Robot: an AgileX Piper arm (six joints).
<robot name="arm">
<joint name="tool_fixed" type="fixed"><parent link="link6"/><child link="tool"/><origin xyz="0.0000 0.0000 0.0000"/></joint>
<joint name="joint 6" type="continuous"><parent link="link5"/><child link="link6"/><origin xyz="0.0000 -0.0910 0.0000" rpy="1.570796 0.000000 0.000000"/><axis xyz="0 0 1"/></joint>
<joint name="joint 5" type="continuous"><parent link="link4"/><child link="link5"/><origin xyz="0.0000 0.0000 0.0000" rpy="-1.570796 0.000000 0.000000"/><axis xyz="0 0 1"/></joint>
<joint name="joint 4" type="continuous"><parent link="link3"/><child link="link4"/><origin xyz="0.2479 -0.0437 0.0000" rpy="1.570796 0.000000 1.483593"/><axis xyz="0 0 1"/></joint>
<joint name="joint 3" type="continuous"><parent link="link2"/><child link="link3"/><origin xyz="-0.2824 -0.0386 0.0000"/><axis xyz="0 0 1"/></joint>
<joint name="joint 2" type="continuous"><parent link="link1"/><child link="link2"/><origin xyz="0.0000 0.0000 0.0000" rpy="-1.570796 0.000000 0.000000"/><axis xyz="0 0 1"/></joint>
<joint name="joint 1" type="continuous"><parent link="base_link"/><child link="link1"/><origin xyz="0.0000 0.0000 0.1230"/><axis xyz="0 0 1"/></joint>
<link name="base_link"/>
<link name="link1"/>
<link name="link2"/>
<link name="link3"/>
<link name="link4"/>
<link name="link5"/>
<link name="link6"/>
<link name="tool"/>
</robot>
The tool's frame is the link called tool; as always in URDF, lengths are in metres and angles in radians. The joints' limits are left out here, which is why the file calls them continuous.
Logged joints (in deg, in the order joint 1, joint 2, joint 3, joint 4, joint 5, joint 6), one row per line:
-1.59, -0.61, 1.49, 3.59, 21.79, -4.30
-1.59, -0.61, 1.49, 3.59, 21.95, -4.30
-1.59, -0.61, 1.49, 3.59, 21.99, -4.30
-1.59, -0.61, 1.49, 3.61, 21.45, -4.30
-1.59, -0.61, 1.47, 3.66, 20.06, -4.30
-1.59, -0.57, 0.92, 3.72, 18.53, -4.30
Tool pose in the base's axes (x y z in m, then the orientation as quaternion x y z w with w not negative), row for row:
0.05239, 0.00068, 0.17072, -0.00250, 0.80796, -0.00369, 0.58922
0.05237, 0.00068, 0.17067, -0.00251, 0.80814, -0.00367, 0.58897
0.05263, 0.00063, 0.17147, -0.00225, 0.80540, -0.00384, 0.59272
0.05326, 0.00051, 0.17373, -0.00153, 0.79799, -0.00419, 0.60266
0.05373, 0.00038, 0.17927, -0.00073, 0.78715, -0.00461, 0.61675
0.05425, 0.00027, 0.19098, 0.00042, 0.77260, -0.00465, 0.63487
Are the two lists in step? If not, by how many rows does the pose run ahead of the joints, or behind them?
The pose runs 1 row ahead of the joints: the pose in row i belongs to the joints in row i + 1.
